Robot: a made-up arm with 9 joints. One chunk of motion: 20 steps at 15 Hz.
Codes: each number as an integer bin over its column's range. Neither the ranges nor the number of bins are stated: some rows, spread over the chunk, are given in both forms.
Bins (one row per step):
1: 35 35 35 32 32 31
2: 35 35 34 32 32 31
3: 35 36 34 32 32 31
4: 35 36 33 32 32 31
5: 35 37 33 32 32 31
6: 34 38 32 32 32 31
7: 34 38 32 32 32 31
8: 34 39 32 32 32 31
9: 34 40 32 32 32 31
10: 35 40 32 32 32 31
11: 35 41 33 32 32 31
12: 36 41 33 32 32 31
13: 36 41 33 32 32 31
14: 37 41 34 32 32 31
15: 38 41 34 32 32 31
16: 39 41 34 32 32 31
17: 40 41 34 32 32 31
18: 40 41 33 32 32 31
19: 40 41 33 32 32 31
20: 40 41 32 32 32 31
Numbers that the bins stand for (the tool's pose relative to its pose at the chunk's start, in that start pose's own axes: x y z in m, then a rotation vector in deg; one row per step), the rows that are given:
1: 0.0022 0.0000 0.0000 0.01 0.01 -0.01
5: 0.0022 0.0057 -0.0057 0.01 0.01 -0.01
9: -0.0013 0.0143 -0.0086 0.01 0.01 -0.01
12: 0.0057 0.0171 -0.0057 0.01 0.01 -0.01
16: 0.0162 0.0171 -0.0029 0.01 0.01 -0.01
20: 0.0197 0.0171 -0.0086 0.01 0.01 -0.01
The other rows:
2: 0.0022 0.0000 -0.0029 0.01 0.01 -0.01
3: 0.0022 0.0029 -0.0029 0.01 0.01 -0.01
4: 0.0022 0.0029 -0.0057 0.01 0.01 -0.01
6: -0.0013 0.0086 -0.0086 0.01 0.01 -0.01
7: -0.0013 0.0086 -0.0086 0.01 0.01 -0.01
8: -0.0013 0.0114 -0.0086 0.01 0.01 -0.01
10: 0.0022 0.0143 -0.0086 0.01 0.01 -0.01
11: 0.0022 0.0171 -0.0057 0.01 0.01 -0.01
13: 0.0057 0.0171 -0.0057 0.01 0.01 -0.01
14: 0.0092 0.0171 -0.0029 0.01 0.01 -0.01
15: 0.0127 0.0171 -0.0029 0.01 0.01 -0.01
17: 0.0197 0.0171 -0.0029 0.01 0.01 -0.01
18: 0.0197 0.0171 -0.0057 0.01 0.01 -0.01
19: 0.0197 0.0171 -0.0057 0.01 0.01 -0.01

